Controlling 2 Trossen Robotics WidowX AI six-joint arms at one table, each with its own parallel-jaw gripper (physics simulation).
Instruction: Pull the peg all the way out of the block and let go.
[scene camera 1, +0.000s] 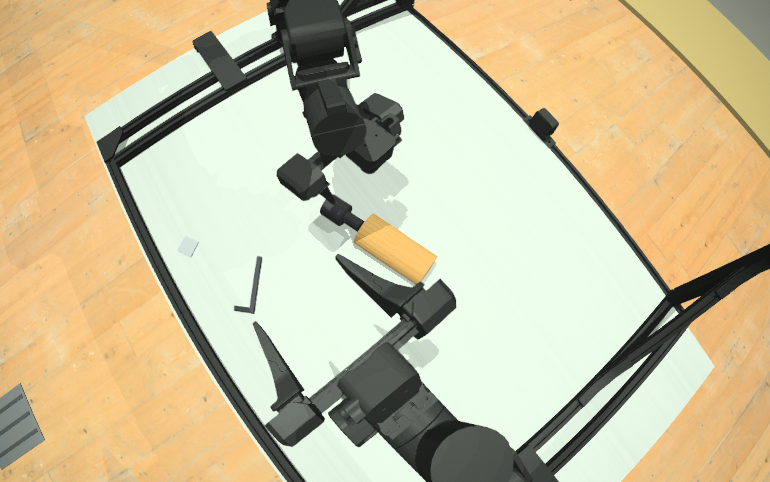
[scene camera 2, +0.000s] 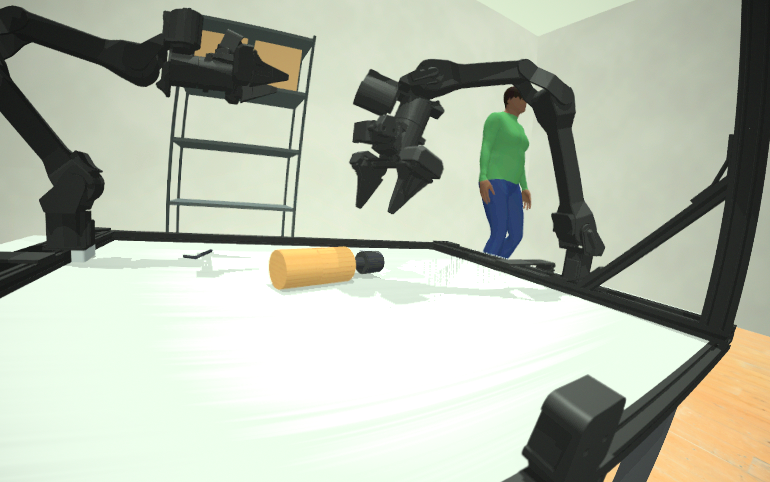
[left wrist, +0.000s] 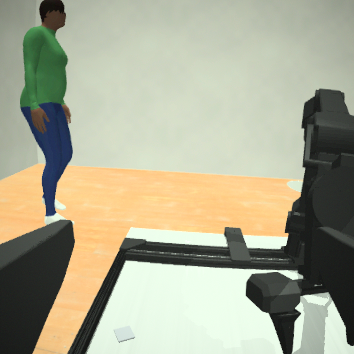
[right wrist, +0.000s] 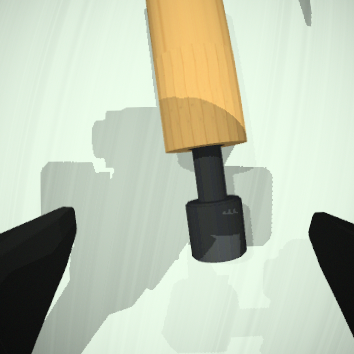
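Pixels of known places: left gripper, between the fingertips: (scene camera 1: 295, 289) (scene camera 2: 282, 84) (left wrist: 197, 237); right gripper, between the fingertips: (scene camera 1: 355, 182) (scene camera 2: 373, 210) (left wrist: 319, 350) (right wrist: 196, 222); left arm's base, origin of its link: (scene camera 2: 70, 246); right arm's base, origin of its link: (scene camera 2: 574, 280) (left wrist: 295, 252).
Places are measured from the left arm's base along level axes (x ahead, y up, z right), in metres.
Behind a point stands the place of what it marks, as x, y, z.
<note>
An orange-yellow wooden cylindrical block (scene camera 1: 396, 248) @[0.379, 0.036, 0.176] (scene camera 2: 311, 267) @[0.370, 0.015, 0.214] (right wrist: 197, 75) @[0.404, 0.037, 0.180] lies on its side on the table. The black peg (scene camera 1: 336, 210) @[0.489, 0.026, 0.150] (scene camera 2: 369, 262) @[0.484, 0.013, 0.176] (right wrist: 216, 229) @[0.495, 0.027, 0.157] sticks out of one end, its wide head and part of its thin shaft showing; the rest of the shaft is hidden inside the block. My right gripper (scene camera 2: 375, 209) @[0.479, 0.099, 0.179] (right wrist: 196, 222) @[0.479, 0.099, 0.179] is open and empty, pointing down above the peg's head, which shows between its fingers in the right wrist view. My left gripper (scene camera 1: 296, 290) @[0.350, 0.324, -0.001] (scene camera 2: 281, 83) @[0.350, 0.324, -0.001] (left wrist: 197, 237) @[0.350, 0.324, -0.001] is open and empty, well above the table.
A dark L-shaped key (scene camera 1: 255, 284) (scene camera 2: 198, 254) lies on the table. A small pale square (scene camera 1: 188, 246) @[0.622, -0.016, -0.078] (left wrist: 124, 334) @[0.620, -0.016, -0.077] lies near the edge. A black frame (scene camera 1: 193, 335) @[0.485, 0.000, -0.158] borders the table. A person (scene camera 2: 504, 150) (left wrist: 46, 75) and a shelf unit (scene camera 2: 232, 146) stand beyond it.
</note>
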